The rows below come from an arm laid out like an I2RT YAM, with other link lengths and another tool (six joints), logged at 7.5 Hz.
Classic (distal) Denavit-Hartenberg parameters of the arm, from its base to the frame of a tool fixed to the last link. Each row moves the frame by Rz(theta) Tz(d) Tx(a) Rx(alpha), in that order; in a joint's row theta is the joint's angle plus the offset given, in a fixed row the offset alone. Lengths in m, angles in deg.
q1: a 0.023; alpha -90; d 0.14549; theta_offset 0
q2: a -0.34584; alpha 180; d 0; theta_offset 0
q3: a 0.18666; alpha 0; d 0; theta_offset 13.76
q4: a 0.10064; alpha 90; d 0.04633; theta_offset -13.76
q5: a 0; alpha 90; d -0.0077; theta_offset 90
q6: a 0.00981; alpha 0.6; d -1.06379; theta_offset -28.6
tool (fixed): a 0; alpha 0; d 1.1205; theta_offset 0
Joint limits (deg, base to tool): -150..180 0..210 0..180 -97..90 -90..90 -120..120
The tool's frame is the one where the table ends.
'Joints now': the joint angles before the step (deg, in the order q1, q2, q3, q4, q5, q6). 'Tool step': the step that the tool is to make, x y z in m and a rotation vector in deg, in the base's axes. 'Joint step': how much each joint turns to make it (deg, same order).
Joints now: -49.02 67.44 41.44 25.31 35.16 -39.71
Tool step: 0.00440 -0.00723 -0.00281 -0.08 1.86 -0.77
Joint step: -0.33 1.82 -0.17 1.86 0.46 -1.78
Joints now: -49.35 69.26 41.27 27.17 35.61 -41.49
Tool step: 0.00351 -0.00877 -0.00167 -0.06 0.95 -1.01
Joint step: -0.69 2.00 0.23 1.75 0.33 -0.94
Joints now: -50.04 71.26 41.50 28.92 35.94 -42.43
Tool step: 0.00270 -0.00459 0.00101 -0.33 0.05 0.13
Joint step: -0.30 1.07 0.42 1.05 -0.43 -0.31
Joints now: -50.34 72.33 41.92 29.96 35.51 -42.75
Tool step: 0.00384 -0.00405 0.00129 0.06 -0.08 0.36
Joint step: 0.02 0.95 0.87 0.01 -0.34 0.12
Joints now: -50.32 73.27 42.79 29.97 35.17 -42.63
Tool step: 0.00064 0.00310 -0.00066 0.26 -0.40 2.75
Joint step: 0.03 -0.61 -0.29 -0.56 -2.73 0.53
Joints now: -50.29 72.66 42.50 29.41 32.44 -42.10
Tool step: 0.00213 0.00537 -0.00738 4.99 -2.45 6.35
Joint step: 0.01 -1.37 1.12 -7.40 -6.61 5.39
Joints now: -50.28 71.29 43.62 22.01 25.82 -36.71
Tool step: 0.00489 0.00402 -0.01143 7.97 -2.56 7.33
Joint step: -0.07 -0.55 1.95 -9.31 -8.42 6.24
